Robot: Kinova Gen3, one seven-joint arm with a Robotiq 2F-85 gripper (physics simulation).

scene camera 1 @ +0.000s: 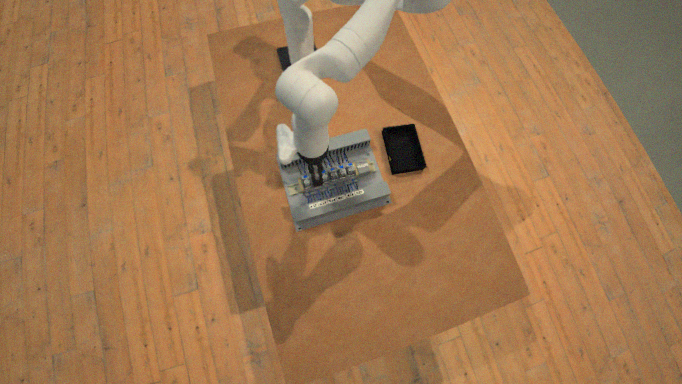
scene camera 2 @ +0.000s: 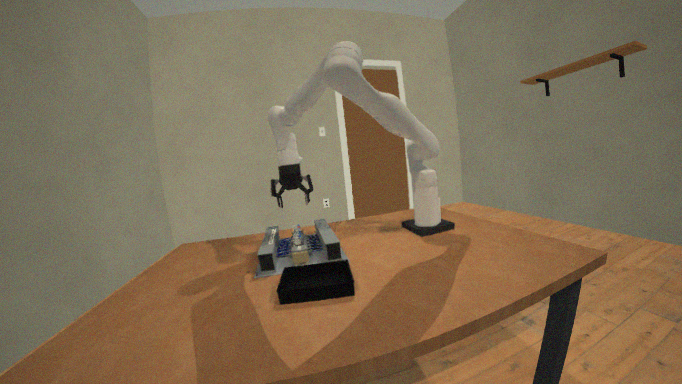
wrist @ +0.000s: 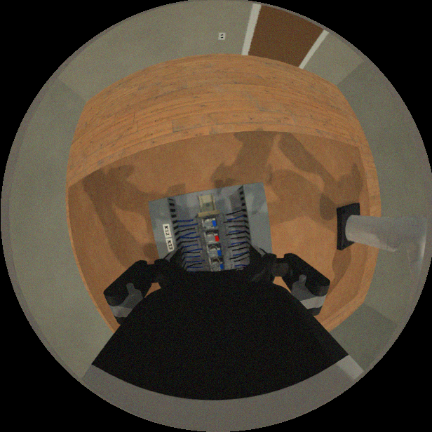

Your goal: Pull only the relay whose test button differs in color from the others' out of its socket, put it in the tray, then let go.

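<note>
The relay with the red test button sits in the row on the grey panel, second from the row's far end in the wrist view. The neighbouring relays have blue buttons. In scene camera 1 the gripper hides the red button. My gripper is open and empty, pointing down, well above the relay row, with one finger over each side of it. The black tray stands beside the panel and looks empty in scene camera 1.
Grey slotted wire ducts stand along both long sides of the panel, with blue wires running to the relay sockets. A yellowish end block ends the rail. The robot's black base plate stands on the table.
</note>
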